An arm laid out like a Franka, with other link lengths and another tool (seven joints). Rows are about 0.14 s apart.
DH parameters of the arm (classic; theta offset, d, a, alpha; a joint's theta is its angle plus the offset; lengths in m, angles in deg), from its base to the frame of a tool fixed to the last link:
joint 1: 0 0.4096 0 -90
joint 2: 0 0 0 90
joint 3: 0 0.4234 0.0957 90
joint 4: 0 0 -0.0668 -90
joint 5: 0 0.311 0 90
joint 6: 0 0 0.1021 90
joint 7: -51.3 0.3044 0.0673 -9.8
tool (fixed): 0 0.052 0 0
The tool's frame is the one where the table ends.
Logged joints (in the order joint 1, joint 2, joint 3, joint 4, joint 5, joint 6, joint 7), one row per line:
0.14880 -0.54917 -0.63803 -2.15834 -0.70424 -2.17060 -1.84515
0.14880 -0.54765 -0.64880 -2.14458 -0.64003 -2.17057 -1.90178
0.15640 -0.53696 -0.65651 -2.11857 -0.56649 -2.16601 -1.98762
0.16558 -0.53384 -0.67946 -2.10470 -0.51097 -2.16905 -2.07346
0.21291 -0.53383 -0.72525 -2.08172 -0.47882 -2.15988 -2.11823
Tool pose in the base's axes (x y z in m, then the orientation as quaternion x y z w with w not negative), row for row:
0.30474 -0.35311 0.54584 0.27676 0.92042 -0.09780 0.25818
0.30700 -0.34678 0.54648 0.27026 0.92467 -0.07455 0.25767
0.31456 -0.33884 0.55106 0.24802 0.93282 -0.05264 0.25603
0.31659 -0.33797 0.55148 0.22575 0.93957 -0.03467 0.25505
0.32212 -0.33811 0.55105 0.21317 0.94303 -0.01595 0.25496
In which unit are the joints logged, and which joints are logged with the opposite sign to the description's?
The joints are logged in radians. Opposite sign: joint 6.
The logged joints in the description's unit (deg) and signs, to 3 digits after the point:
8.526 -31.465 -36.556 -123.664 -40.350 124.366 -105.719
8.526 -31.378 -37.174 -122.875 -36.671 124.365 -108.964
8.961 -30.766 -37.615 -121.385 -32.457 124.103 -113.882
9.487 -30.587 -38.930 -120.590 -29.276 124.277 -118.801
12.199 -30.586 -41.554 -119.274 -27.434 123.752 -121.366

